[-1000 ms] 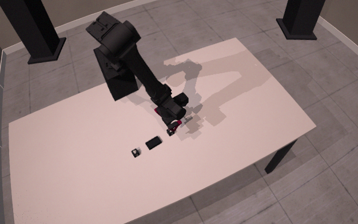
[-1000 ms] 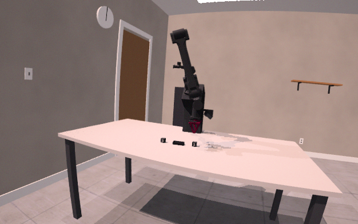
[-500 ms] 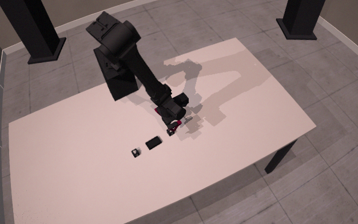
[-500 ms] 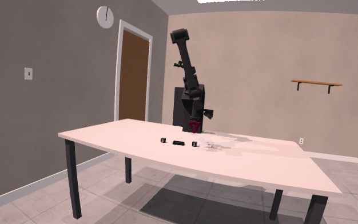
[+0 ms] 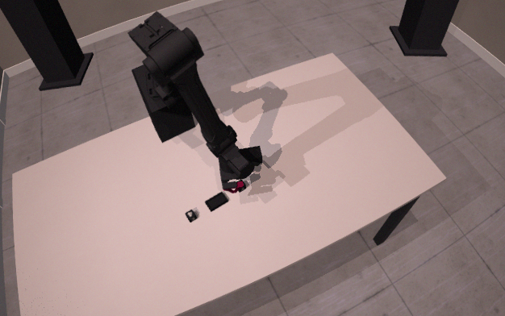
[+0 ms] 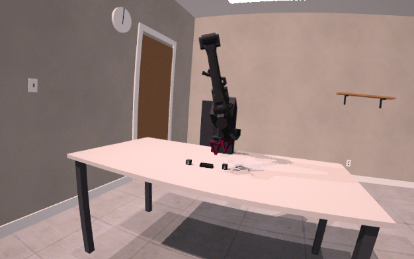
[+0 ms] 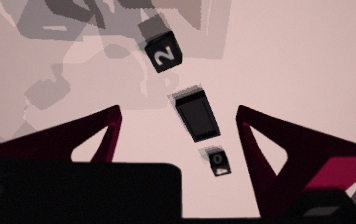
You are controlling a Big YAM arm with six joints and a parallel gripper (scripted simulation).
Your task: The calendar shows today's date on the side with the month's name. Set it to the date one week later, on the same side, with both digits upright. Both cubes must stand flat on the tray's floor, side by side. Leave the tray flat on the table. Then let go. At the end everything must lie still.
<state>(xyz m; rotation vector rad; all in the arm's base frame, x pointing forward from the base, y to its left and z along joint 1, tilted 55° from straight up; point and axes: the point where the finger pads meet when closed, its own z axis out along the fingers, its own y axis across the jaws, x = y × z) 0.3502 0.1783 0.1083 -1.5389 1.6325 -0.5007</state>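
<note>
The black calendar block is 90 mm ahead of my hand, 160 mm to the right of it and 80 mm below it. From my hand the other things lie so: black tray: 40 mm ahead, 70 mm to the right, 90 mm below.
</note>
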